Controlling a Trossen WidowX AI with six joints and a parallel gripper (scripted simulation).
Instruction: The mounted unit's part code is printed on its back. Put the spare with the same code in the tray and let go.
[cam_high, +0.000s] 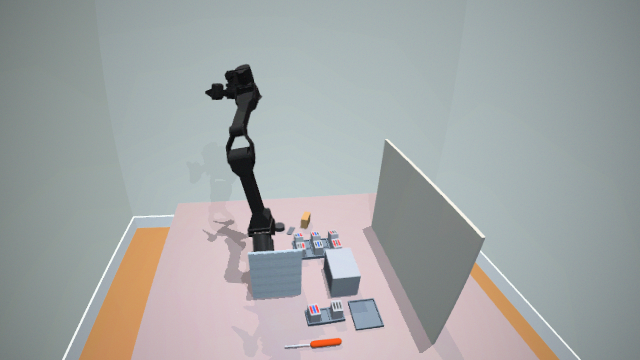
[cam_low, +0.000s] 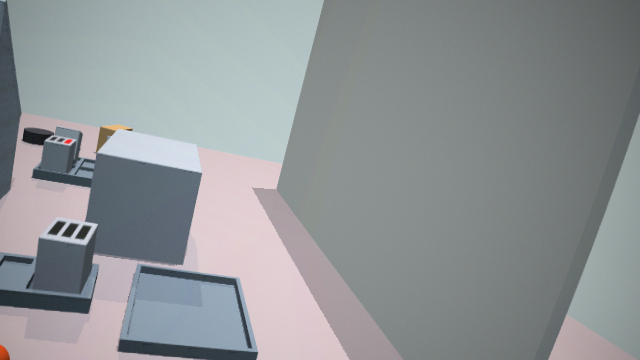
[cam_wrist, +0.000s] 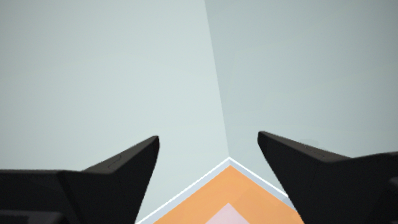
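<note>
Now: gripper tip 59 cm above the grey spare block, 58 cm to the left of it and 40 cm short of it. From my gripper tip the other things lie so: grey box 58 cm below, 51 cm ahead, 39 cm to the right; then tan block 60 cm below, 41 cm ahead, 2 cm to the right; then grey wall panel 76 cm ahead, 40 cm below, 39 cm to the right.
</note>
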